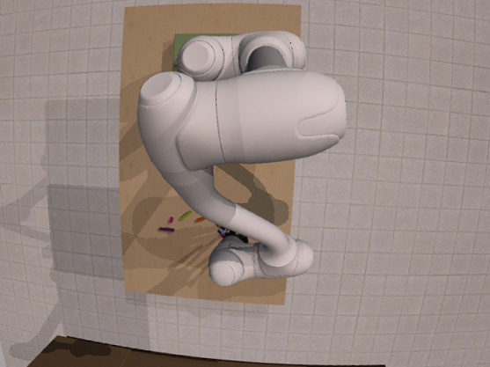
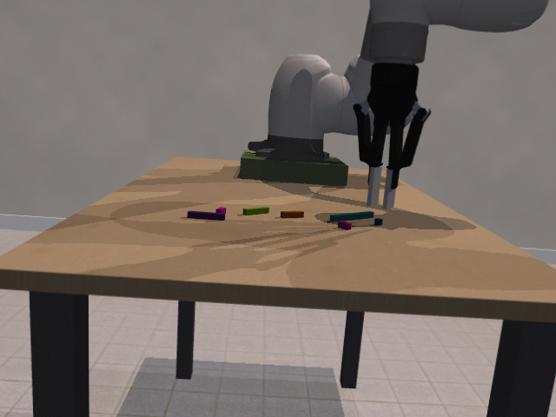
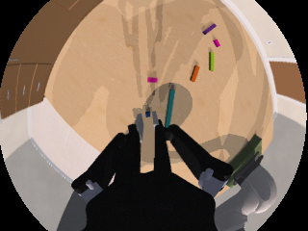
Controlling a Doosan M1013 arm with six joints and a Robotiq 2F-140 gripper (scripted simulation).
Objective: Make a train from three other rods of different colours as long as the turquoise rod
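Now: the blue rod 60 mm below my hand. From my hand the other things lie so: orange rod: 20 mm ahead, 150 mm to the right, 60 mm below; lime rod: 20 mm ahead, 210 mm to the right, 60 mm below; turquoise rod: 20 mm behind, 50 mm to the right, 60 mm below.
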